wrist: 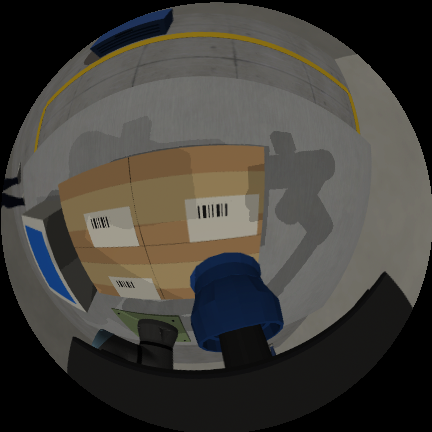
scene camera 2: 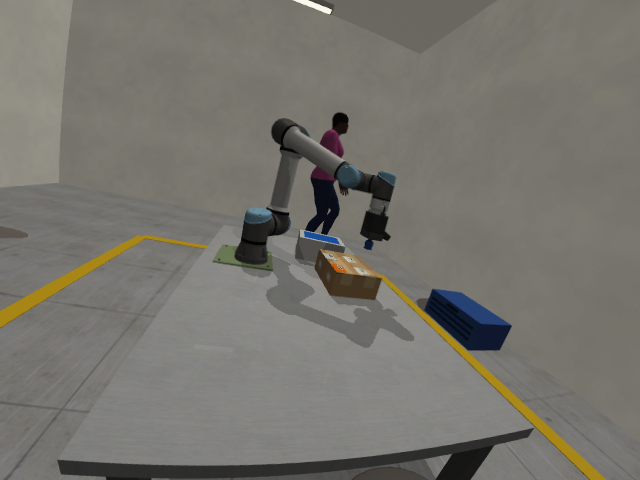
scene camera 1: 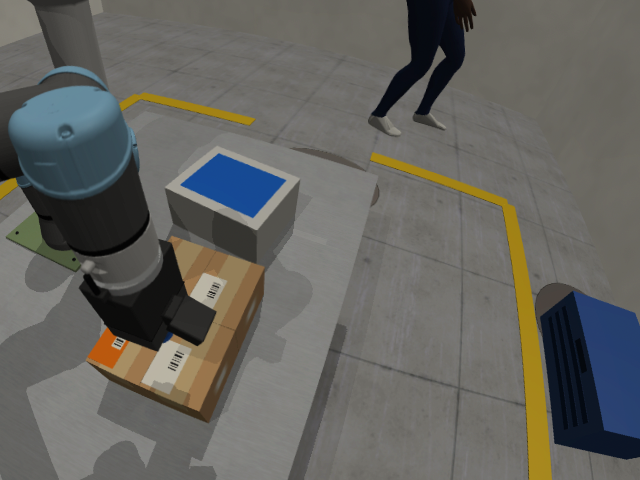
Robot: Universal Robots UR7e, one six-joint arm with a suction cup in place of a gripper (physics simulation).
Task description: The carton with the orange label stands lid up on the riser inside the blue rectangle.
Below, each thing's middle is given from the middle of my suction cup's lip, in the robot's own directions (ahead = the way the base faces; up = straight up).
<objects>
The grey riser (scene camera 2: 308,244) lies 6 cm behind my suction cup, 41 cm to the left of it and 15 cm below it.
</objects>
